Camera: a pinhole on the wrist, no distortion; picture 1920 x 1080 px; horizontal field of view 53.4 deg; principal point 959.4 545.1 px. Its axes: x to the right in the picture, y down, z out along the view. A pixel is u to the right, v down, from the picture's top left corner.
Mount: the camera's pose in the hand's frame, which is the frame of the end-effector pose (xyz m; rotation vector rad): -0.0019 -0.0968 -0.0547 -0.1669 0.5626 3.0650
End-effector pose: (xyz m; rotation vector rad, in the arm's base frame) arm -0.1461 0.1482 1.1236 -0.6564 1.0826 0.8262
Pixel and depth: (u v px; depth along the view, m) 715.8 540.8 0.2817
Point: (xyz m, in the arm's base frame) -0.0444 0.3206 1.1900
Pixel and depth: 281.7 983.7 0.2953
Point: 0.0423 0.3403 1.1485
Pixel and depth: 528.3 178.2 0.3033
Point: -0.0867 0.3647 1.1567
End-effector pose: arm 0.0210 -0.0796 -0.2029 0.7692 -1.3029 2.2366
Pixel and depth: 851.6 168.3 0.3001
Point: 0.0406 -0.2919 -0.1706
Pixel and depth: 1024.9 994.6 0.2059
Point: 0.1244 -0.1858 -0.1181
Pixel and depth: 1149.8 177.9 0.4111
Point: 0.0777 -0.4042 -0.2162
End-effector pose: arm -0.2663 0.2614 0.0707 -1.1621 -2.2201 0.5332
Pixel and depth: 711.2 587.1 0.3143
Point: -0.4226 0.2512 -0.1171
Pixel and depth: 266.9 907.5 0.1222
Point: -0.3718 0.2388 0.0685
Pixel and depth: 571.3 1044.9 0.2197
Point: -0.4318 0.2226 -0.0140
